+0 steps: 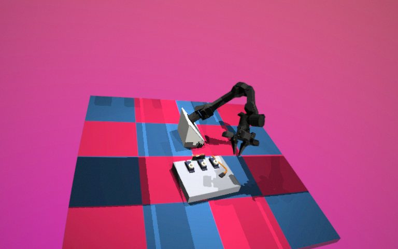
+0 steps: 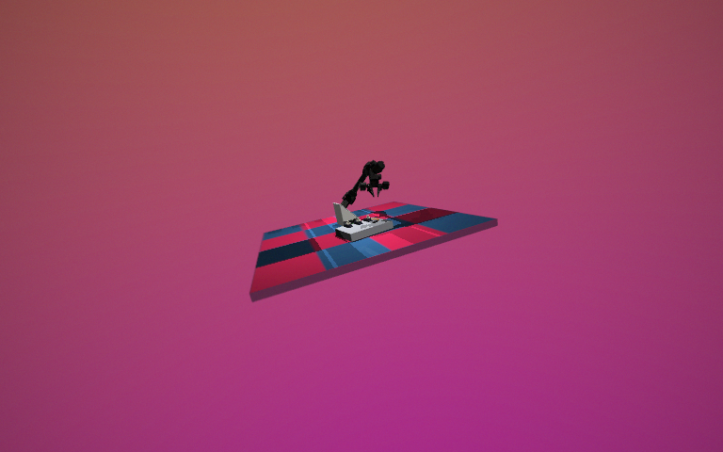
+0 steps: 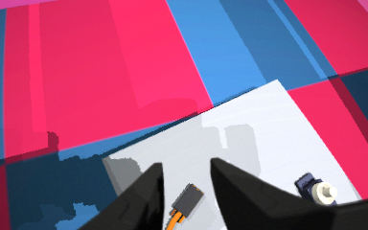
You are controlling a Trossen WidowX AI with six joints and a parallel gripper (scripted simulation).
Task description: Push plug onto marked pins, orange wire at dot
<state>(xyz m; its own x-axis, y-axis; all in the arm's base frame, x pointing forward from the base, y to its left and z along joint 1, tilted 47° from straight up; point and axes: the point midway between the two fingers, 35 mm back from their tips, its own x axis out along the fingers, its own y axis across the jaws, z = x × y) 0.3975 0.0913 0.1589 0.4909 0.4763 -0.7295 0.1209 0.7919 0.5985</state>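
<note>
My gripper tip is now 150 mm to the left of the white band, 140 mm above it and 130 mm past it. From my gripper tip the other things lie so: red dot 160 mm to the right, 140 mm below, 130 mm behind; then grey holder 190 mm below, 100 mm to the right, 20 mm ahead.
</note>
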